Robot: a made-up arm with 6 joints.
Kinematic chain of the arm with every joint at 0, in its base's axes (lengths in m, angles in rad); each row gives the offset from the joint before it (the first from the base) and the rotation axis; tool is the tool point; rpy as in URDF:
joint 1: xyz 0 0 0.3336 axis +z
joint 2: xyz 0 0 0 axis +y
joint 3: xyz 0.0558 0 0.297 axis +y
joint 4: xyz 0.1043 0 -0.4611 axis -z
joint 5: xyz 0 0 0 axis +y
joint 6: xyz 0.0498 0 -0.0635 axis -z
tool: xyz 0 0 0 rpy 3.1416 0 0
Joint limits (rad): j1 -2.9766..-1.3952 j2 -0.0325..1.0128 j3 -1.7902..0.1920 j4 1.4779..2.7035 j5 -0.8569..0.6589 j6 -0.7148..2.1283
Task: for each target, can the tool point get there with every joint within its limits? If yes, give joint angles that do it. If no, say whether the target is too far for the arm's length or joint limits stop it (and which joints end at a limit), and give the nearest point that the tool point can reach.
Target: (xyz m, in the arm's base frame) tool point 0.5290 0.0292 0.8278
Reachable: no: joint limits stop it (at a limit: joint 1, joint 2, joint 3, joint 4) | nearest point 0.1470 0.0582 0.2408 | short by 0.701 m
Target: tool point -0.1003 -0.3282 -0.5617
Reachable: no: too far | nearest point -0.0921 -0.3015 -0.1072 | short by 0.455 m
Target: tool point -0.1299 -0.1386 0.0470
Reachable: yes | joints -2.2346 0.3725 -0.2716 2.4553 0.3280 -0.3322
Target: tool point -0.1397 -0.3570 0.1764
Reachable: yes | joints -1.8386 0.1666 -0.6079 2.3802 -0.1423 -0.4947
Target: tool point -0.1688 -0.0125 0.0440
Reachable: yes | joints -2.7647 0.4869 -0.2790 1.9807 -0.0847 1.4923
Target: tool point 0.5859 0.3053 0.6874
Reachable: no: joint limits stop it (at a limit: joint 2, joint 3, joint 4) | nearest point 0.1519 0.0791 0.2296 | short by 0.670 m
